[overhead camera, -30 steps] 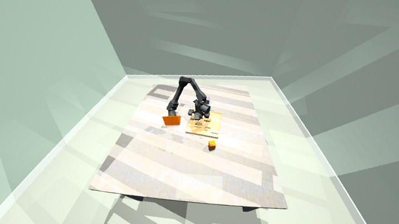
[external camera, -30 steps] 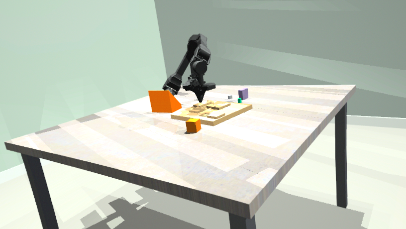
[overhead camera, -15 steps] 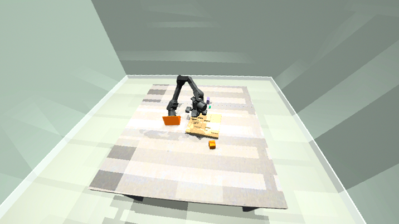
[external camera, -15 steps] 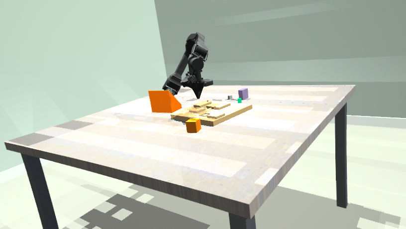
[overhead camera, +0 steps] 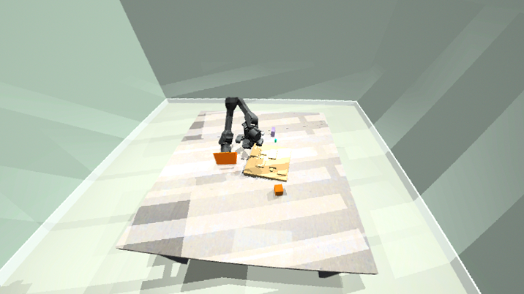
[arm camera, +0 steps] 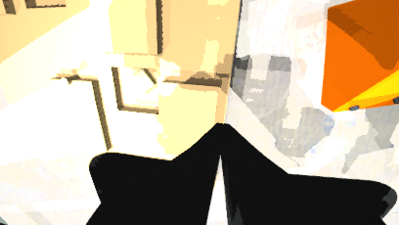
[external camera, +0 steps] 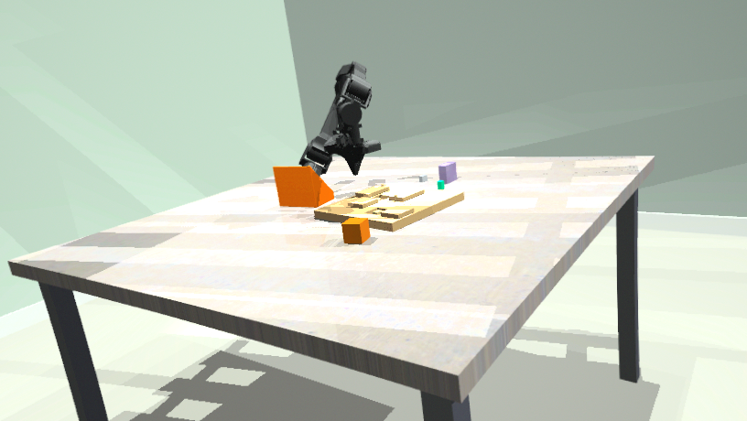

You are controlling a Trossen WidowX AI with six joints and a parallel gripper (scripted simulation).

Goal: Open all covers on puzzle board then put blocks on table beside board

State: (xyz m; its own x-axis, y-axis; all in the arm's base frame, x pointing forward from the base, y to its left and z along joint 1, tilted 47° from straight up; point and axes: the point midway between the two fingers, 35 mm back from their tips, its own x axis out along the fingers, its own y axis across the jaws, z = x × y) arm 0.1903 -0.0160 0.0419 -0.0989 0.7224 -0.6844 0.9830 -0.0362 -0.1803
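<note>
My gripper tip is 18 cm short of the green block, 18 cm to the right of it and 7 cm above it. From my gripper tip the other things lie so: grey block (7 cm ahead, 26 cm to the left, 7 cm below); purple block (16 cm ahead, 27 cm to the left, 5 cm below); orange cube (21 cm ahead, 28 cm to the right, 6 cm below).
</note>
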